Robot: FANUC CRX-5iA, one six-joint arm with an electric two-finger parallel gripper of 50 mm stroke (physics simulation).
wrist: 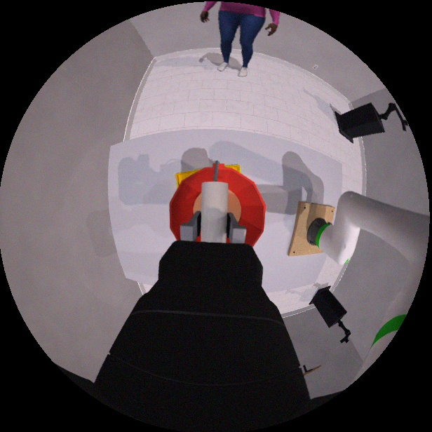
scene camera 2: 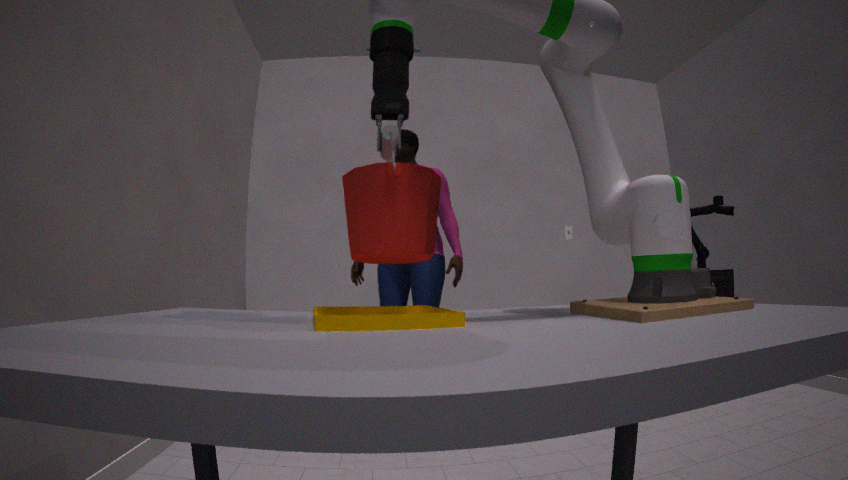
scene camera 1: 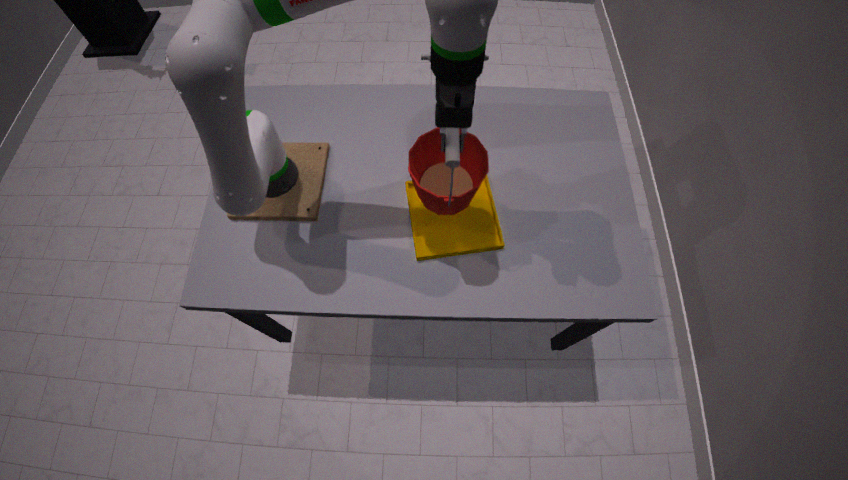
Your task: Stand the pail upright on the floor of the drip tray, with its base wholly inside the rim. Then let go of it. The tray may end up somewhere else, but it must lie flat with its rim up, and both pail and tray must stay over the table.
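Note:
The red pail hangs nearly upright in the air, its base well above the tray in the second scene view. My gripper is shut on the pale grip of the pail's handle. The yellow drip tray lies flat on the table with its rim up. In the first scene view the pail covers the tray's far part; in the wrist view it covers most of the tray.
The grey table carries the arm's base on a wooden board, at the left in the first scene view. A person stands on the floor beyond the table in the second scene view.

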